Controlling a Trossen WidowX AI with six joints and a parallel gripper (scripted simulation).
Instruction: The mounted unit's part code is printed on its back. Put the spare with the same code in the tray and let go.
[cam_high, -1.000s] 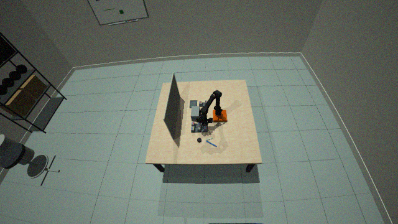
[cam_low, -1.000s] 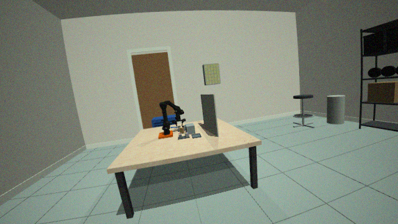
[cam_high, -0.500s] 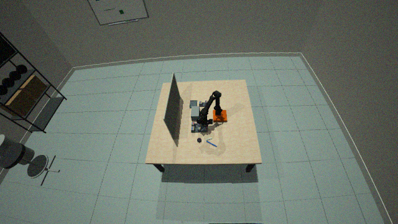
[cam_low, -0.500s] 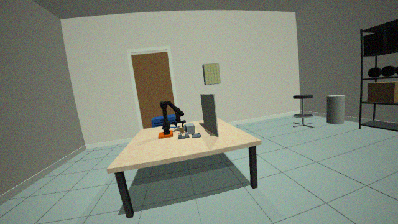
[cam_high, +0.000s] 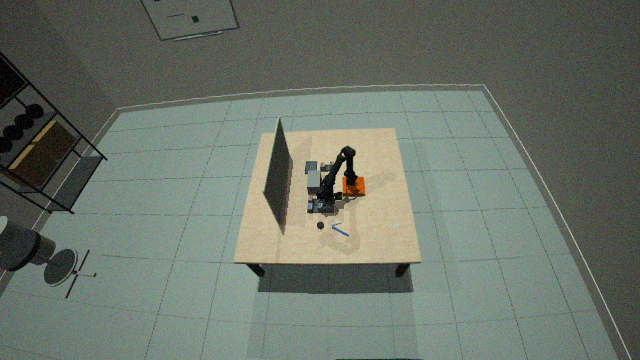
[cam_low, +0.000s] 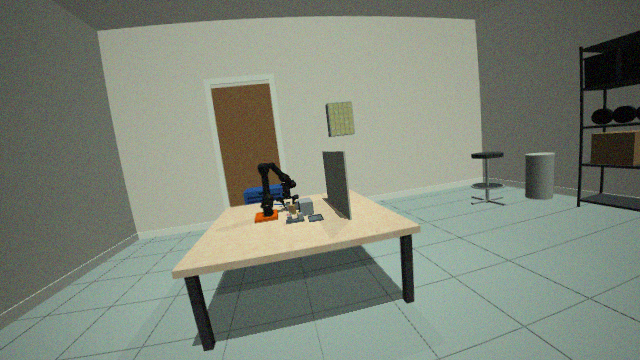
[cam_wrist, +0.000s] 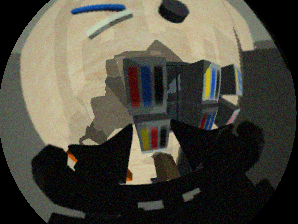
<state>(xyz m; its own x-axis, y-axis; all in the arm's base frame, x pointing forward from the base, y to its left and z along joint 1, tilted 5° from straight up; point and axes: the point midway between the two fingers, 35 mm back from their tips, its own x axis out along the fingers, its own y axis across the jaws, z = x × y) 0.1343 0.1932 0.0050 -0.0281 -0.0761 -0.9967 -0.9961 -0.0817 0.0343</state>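
My gripper tip is now 20 mm below the spare. Round my gripper tip: grey mounted unit: 150 mm ahead, 130 mm to the right, 30 mm above; then black round thing: 40 mm ahead, 210 mm to the left, 10 mm below; then tan block: 40 mm ahead, 130 mm to the right, 20 mm above.
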